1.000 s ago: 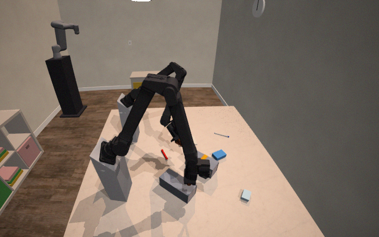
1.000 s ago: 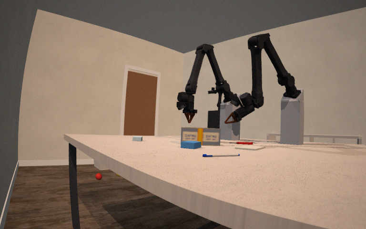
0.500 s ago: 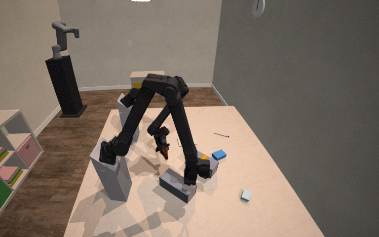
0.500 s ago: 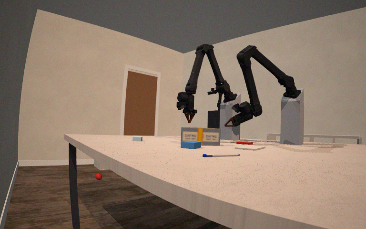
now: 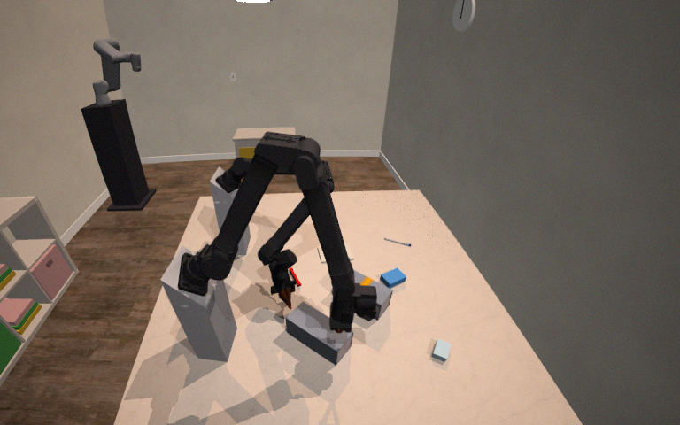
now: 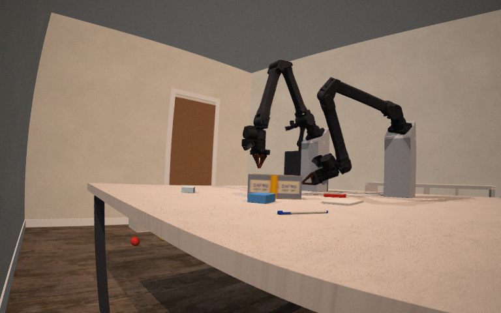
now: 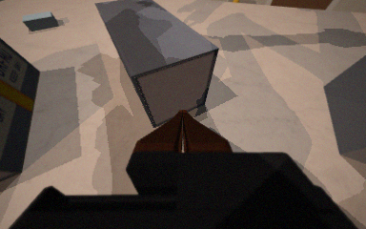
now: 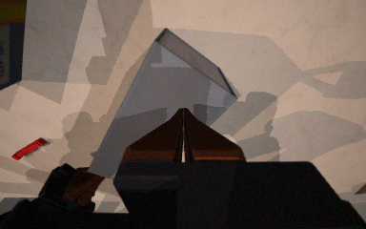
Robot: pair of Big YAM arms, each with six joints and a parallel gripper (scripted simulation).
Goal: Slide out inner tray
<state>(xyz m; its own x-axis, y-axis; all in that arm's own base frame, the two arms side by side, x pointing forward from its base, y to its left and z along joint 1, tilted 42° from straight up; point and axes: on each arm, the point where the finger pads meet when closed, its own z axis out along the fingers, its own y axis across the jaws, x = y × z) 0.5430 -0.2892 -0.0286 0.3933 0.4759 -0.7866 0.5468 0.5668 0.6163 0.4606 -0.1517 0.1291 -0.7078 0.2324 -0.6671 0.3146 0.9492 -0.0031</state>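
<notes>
Now: left hand 10 cm short of the slide box, 12 cm to the left of it and 2 cm above it. Round my left hand: white pad 23 cm ahead, 38 cm to the left, 6 cm below; then red marker 2 cm ahead, 21 cm to the left, 6 cm below; then light blue block 56 cm ahead, 23 cm to the right, 5 cm below.
My right gripper is now 90 mm above the slide box, 60 mm to the right of it and 60 mm past it. Also, from my right hand: white pad (550 mm to the left, 130 mm below, 60 mm ahead); red marker (390 mm to the left, 140 mm behind, 130 mm below); light blue block (400 mm ahead, 130 mm below, 60 mm to the right).
</notes>
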